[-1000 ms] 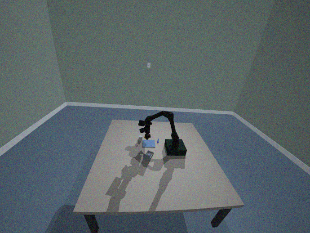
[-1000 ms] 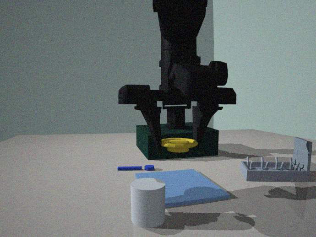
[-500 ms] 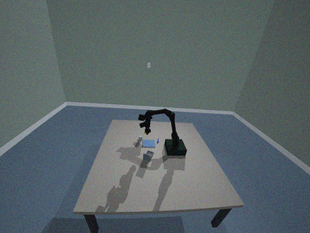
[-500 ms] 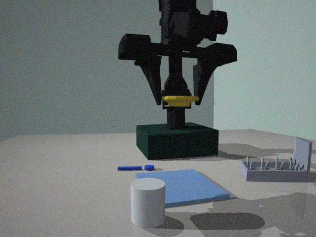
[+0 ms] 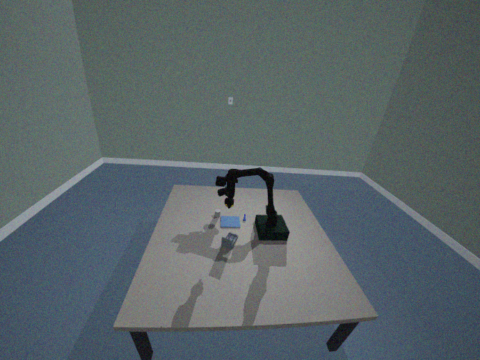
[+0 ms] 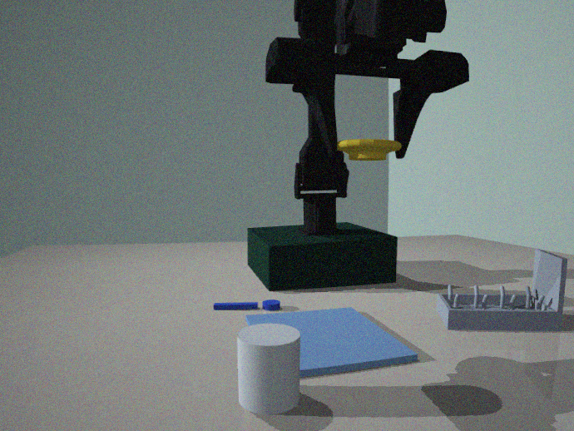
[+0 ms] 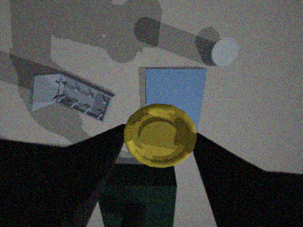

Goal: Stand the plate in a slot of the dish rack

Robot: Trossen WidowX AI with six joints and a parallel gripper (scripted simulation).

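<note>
The grey dish rack lies 18 cm to the left of my gripper tip, 16 cm below it and 2 cm behind it. Round my gripper tip: cylinder cup (15 cm below, 11 cm to the right, 9 cm ahead); then blue spoon (18 cm below, 14 cm behind, 9 cm to the right); then yellow plate (1 cm above).
</note>
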